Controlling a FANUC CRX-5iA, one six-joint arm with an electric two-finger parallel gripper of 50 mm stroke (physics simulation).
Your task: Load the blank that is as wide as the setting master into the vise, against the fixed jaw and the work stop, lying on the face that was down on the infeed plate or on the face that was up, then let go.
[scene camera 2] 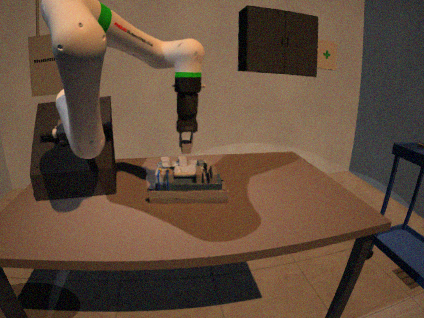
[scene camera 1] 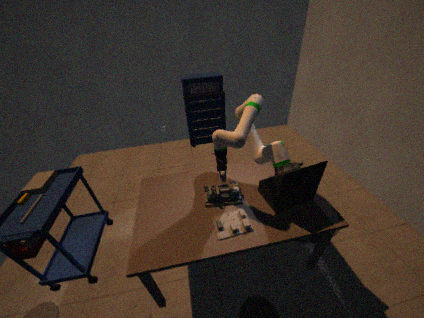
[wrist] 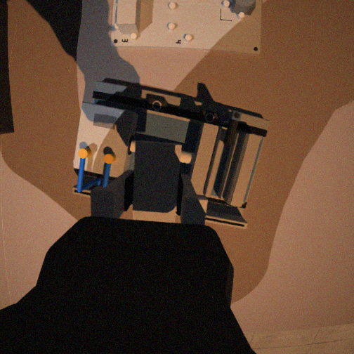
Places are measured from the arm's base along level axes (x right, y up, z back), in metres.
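Where they show: gripper, fingertip midpoint: [scene camera 2: 185, 145] [scene camera 1: 222, 177]; arm's base, origin of the base link: [scene camera 1: 285, 173].
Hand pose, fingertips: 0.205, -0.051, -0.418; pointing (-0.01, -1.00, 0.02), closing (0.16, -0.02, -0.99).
Note:
Each offset is from my fingertips to the centre of the thing, as dx, dy, dz. Level surfaces: height alone.
My gripper [scene camera 1: 223, 175] [scene camera 2: 186, 142] [wrist: 156, 184] is shut on a block-shaped blank {-0.004, -0.004, -0.001} [scene camera 1: 223, 178] [scene camera 2: 186, 148] [wrist: 156, 175], which looks dark in the wrist view. The blank hangs above the vise {-0.010, -0.151, -0.011} [scene camera 1: 223, 198] [scene camera 2: 192, 185] [wrist: 182, 109], apart from it in scene camera 2, and covers part of it in the wrist view. The infeed plate {-0.283, -0.197, -0.057} [scene camera 1: 227, 220] [wrist: 215, 40] lies beside the vise; a pale block [wrist: 127, 17] and a dark block [wrist: 243, 6] stand on it. I cannot tell the setting master, the fixed jaw or the work stop apart with certainty.
Blue pins with orange tips [wrist: 81, 172] rise at one side of the vise; pale upright bars [wrist: 205, 157] stand at the other. A large dark box [scene camera 1: 295, 187] [scene camera 2: 75, 175] stands near the arm. A blue cart [scene camera 1: 75, 240] [scene camera 2: 407, 245] stands beside the table {dy -0.201} [scene camera 1: 165, 240] [scene camera 2: 300, 220].

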